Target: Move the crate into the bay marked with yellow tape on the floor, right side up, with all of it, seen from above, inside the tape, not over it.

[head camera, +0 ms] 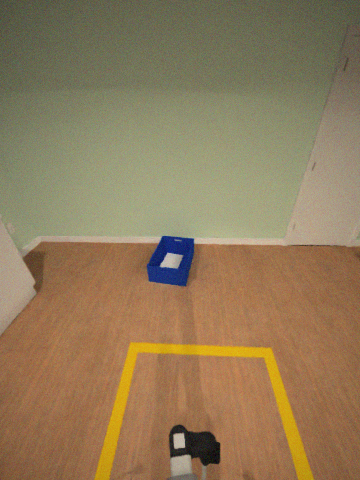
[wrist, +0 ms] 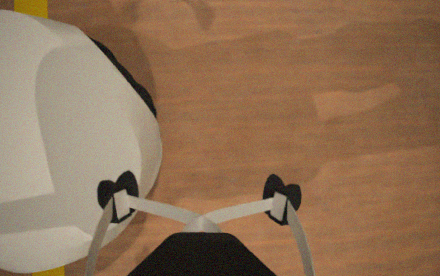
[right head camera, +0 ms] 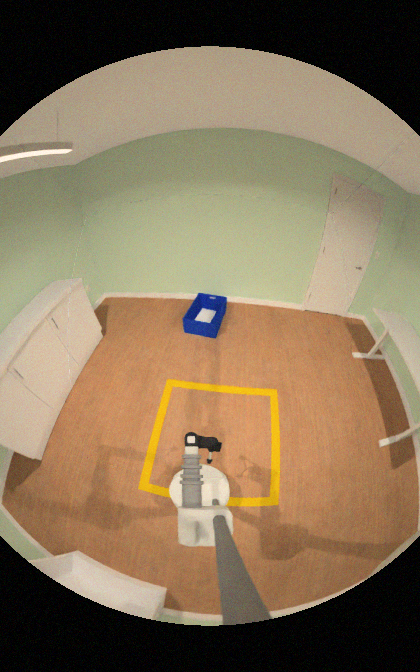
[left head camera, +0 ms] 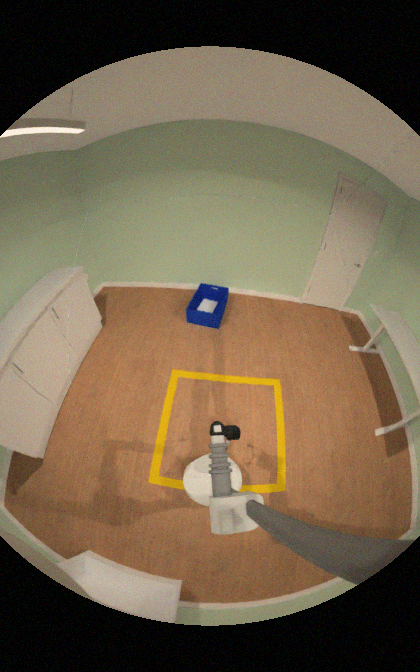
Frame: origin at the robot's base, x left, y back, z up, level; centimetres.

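Where they show: gripper, between the fingertips: (head camera: 202, 464) (wrist: 201, 189).
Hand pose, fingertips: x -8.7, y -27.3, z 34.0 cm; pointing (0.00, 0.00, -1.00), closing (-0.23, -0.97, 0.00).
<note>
After its pixels a point has its place.
A blue open-topped crate (head camera: 169, 275) @(x -2.6, y -164.1, z 10.4 cm) (left head camera: 203, 319) (right head camera: 201, 328) @(x -2.6, y -164.0, z 9.4 cm) stands upright on the floor near the far wall, with a white sheet or label on its inner bottom. It is outside the yellow tape bay (head camera: 202, 350) @(x -22.9, y -91.9, z -2.7 cm) (left head camera: 227, 379) (right head camera: 222, 388) @(x -22.1, y -92.2, z -2.7 cm), beyond its far edge. My gripper (wrist: 201, 189) @(x -8.7, y -27.3, z 34.0 cm) is open and empty in the wrist view, pointing down above the floor, with its fingertips wide apart. In the head views the wrist hangs over the bay, far from the crate; the fingers are mostly hidden there.
My white base (left head camera: 195, 482) (right head camera: 181, 492) (wrist: 90, 115) @(x 1.9, y -13.3, z 18.7 cm) covers part of the bay's near edge. A white cabinet (left head camera: 45, 370) (right head camera: 45, 375) @(x 145.5, y -71.1, z 42.4 cm) stands at the left, a white table (left head camera: 400, 340) (right head camera: 400, 340) @(x -207.2, y -79.0, z 69.2 cm) at the right. A white door (head camera: 330, 150) @(x -175.5, y -215.1, z 115.3 cm) is in the far wall. A white shelf unit stands behind at the left.
</note>
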